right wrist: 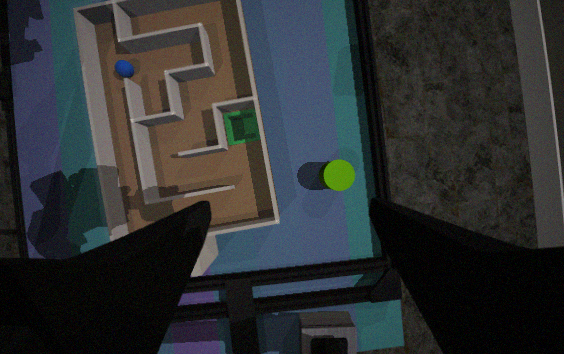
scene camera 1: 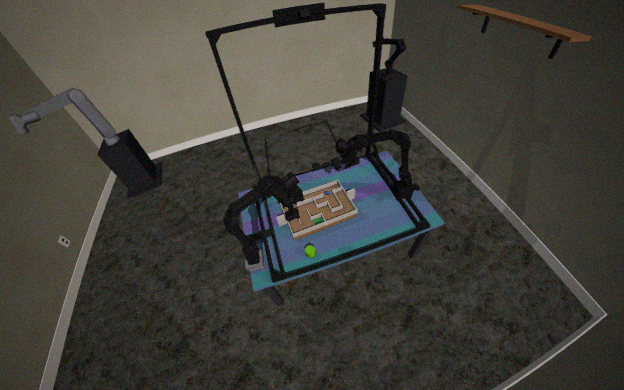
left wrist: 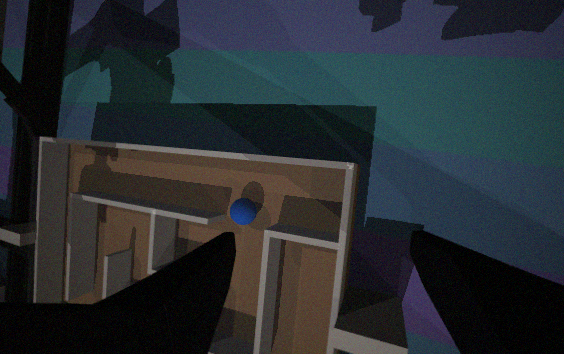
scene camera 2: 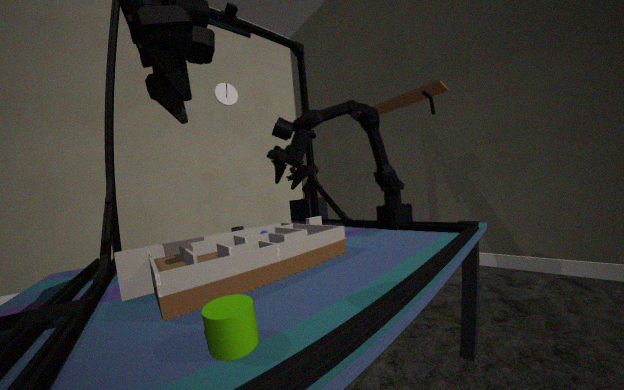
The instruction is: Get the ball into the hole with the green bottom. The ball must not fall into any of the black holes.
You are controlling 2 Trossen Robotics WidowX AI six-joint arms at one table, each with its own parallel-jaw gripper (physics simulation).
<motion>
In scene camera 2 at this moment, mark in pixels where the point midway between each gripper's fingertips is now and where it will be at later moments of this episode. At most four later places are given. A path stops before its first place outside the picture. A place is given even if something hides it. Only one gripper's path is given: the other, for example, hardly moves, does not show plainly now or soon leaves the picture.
The left gripper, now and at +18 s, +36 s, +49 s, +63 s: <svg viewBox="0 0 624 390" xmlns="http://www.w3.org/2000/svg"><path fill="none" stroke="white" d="M284 186L318 219L340 203L320 227L320 217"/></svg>. At the last of these places it grips a wooden maze box.
</motion>
